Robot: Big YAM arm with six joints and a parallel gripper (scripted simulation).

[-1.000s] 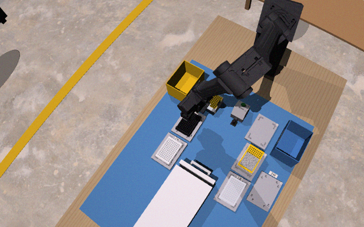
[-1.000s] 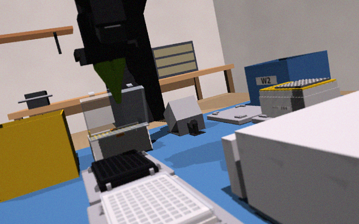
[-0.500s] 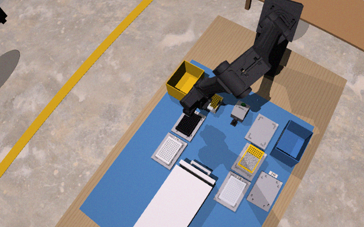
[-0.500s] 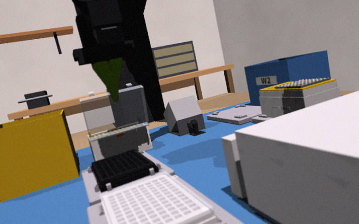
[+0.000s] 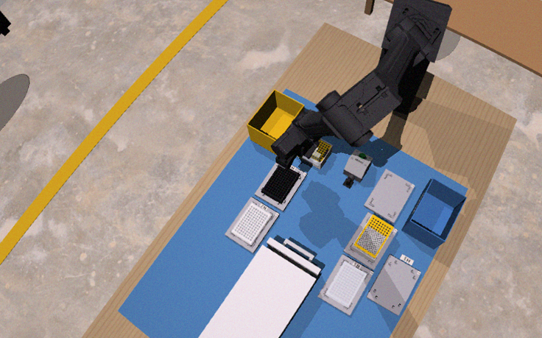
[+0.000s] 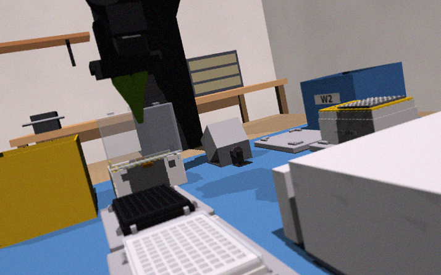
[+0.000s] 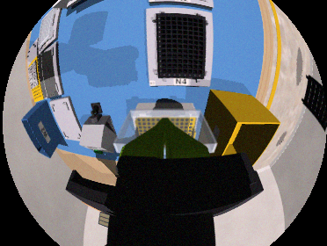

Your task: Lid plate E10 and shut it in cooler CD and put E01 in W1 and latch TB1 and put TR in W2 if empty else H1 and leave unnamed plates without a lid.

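My gripper is now 70 mm past the tip box TB1, 70 mm above it and 20 mm to the left of it. The rest, counted from my hand: nest N4: 120 mm below, 90 mm ahead, 10 mm to the right; black plate: 110 mm below, 90 mm ahead, 10 mm to the right; yellow bin W1: 180 mm to the right, 90 mm below, 50 mm behind.
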